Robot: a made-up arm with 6 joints. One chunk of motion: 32 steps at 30 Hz.
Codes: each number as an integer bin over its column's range. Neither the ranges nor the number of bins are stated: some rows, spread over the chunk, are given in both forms.
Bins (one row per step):
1: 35 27 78 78 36 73
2: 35 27 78 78 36 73
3: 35 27 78 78 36 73
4: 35 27 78 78 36 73
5: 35 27 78 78 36 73
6: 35 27 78 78 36 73
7: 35 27 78 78 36 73
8: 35 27 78 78 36 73
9: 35 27 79 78 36 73
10: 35 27 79 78 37 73
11: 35 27 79 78 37 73
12: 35 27 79 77 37 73
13: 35 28 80 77 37 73
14: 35 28 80 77 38 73
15: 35 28 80 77 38 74
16: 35 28 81 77 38 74
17: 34 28 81 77 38 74
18: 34 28 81 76 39 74
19: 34 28 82 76 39 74
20: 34 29 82 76 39 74
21: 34 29 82 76 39 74
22: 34 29 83 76 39 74
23: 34 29 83 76 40 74
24: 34 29 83 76 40 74
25: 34 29 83 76 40 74
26: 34 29 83 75 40 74
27: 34 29 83 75 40 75
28: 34 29 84 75 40 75
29: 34 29 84 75 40 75
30: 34 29 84 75 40 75
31: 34 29 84 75 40 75
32: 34 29 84 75 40 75
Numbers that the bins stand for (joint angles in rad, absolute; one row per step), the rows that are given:
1: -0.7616 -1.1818 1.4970 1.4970 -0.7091 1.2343
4: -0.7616 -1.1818 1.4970 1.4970 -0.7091 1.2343
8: -0.7616 -1.1818 1.4970 1.4970 -0.7091 1.2343
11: -0.7616 -1.1818 1.5495 1.4970 -0.6566 1.2343
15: -0.7616 -1.1293 1.6020 1.4444 -0.6040 1.2869
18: -0.8141 -1.1293 1.6545 1.3919 -0.5515 1.2869
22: -0.8141 -1.0768 1.7596 1.3919 -0.5515 1.2869
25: -0.8141 -1.0768 1.7596 1.3919 -0.4990 1.2869
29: -0.8141 -1.0768 1.8121 1.3394 -0.4990 1.3394
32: -0.8141 -1.0768 1.8121 1.3394 -0.4990 1.3394
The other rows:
2: -0.7616 -1.1818 1.4970 1.4970 -0.7091 1.2343
3: -0.7616 -1.1818 1.4970 1.4970 -0.7091 1.2343
5: -0.7616 -1.1818 1.4970 1.4970 -0.7091 1.2343
6: -0.7616 -1.1818 1.4970 1.4970 -0.7091 1.2343
7: -0.7616 -1.1818 1.4970 1.4970 -0.7091 1.2343
9: -0.7616 -1.1818 1.5495 1.4970 -0.7091 1.2343
10: -0.7616 -1.1818 1.5495 1.4970 -0.6566 1.2343
12: -0.7616 -1.1818 1.5495 1.4444 -0.6566 1.2343
13: -0.7616 -1.1293 1.6020 1.4444 -0.6566 1.2343
14: -0.7616 -1.1293 1.6020 1.4444 -0.6040 1.2343
16: -0.7616 -1.1293 1.6545 1.4444 -0.6040 1.2869
17: -0.8141 -1.1293 1.6545 1.4444 -0.6040 1.2869
19: -0.8141 -1.1293 1.7071 1.3919 -0.5515 1.2869
20: -0.8141 -1.0768 1.7071 1.3919 -0.5515 1.2869
21: -0.8141 -1.0768 1.7071 1.3919 -0.5515 1.2869
23: -0.8141 -1.0768 1.7596 1.3919 -0.4990 1.2869
24: -0.8141 -1.0768 1.7596 1.3919 -0.4990 1.2869
26: -0.8141 -1.0768 1.7596 1.3394 -0.4990 1.2869
27: -0.8141 -1.0768 1.7596 1.3394 -0.4990 1.3394
28: -0.8141 -1.0768 1.8121 1.3394 -0.4990 1.3394
30: -0.8141 -1.0768 1.8121 1.3394 -0.4990 1.3394
31: -0.8141 -1.0768 1.8121 1.3394 -0.4990 1.3394

